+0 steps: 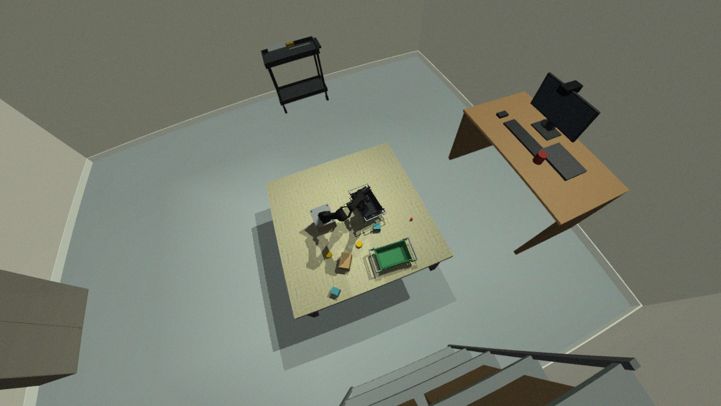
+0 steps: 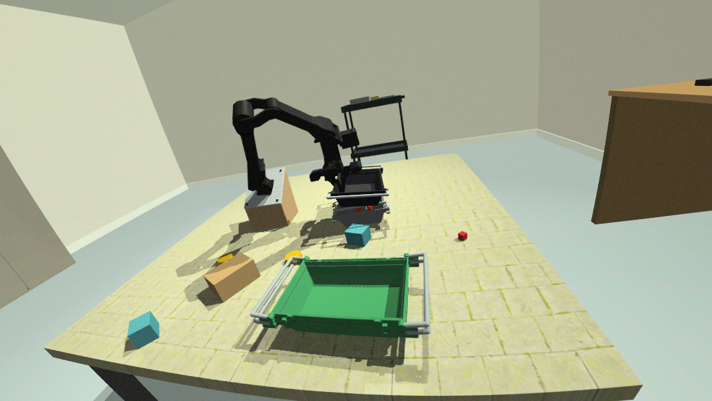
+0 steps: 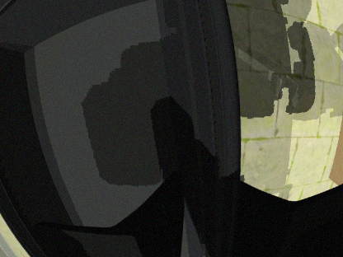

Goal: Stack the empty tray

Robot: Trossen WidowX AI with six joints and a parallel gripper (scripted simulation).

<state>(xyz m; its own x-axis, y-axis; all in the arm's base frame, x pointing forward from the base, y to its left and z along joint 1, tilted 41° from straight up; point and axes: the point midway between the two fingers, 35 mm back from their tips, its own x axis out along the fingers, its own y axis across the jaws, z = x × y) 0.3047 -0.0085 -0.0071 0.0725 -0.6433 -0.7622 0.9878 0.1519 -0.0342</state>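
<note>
Now: the black tray 70 mm ahead of my gripper tip, 30 mm above it and 10 mm to the left of it. The rest, counted from my gripper tip: tan box 380 mm to the right, 250 mm behind, 60 mm below.
</note>
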